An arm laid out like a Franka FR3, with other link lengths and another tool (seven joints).
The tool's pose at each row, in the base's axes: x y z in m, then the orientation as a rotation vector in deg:
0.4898, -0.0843, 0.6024, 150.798, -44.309, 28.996
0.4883, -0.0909, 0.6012, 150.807, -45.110, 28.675
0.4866, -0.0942, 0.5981, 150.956, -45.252, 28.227
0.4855, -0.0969, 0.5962, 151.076, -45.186, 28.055
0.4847, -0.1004, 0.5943, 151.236, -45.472, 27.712
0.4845, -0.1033, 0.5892, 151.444, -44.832, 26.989
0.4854, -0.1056, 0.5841, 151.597, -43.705, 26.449
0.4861, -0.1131, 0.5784, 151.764, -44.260, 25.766
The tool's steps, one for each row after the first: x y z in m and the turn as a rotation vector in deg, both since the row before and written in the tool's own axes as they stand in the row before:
0.0012, 0.0058, 0.0035, -0.017, -0.353, 0.511
-0.0011, 0.0029, 0.0037, -0.004, -0.354, 0.025
-0.0004, 0.0023, 0.0026, 0.042, -0.135, -0.078
0.0002, 0.0028, 0.0030, 0.060, -0.321, 0.141
-0.0009, 0.0013, 0.0057, -0.130, -0.395, -0.563
-0.0003, 0.0001, 0.0057, -0.168, -0.173, -0.873
0.0016, 0.0042, 0.0083, -0.007, -0.584, 0.279

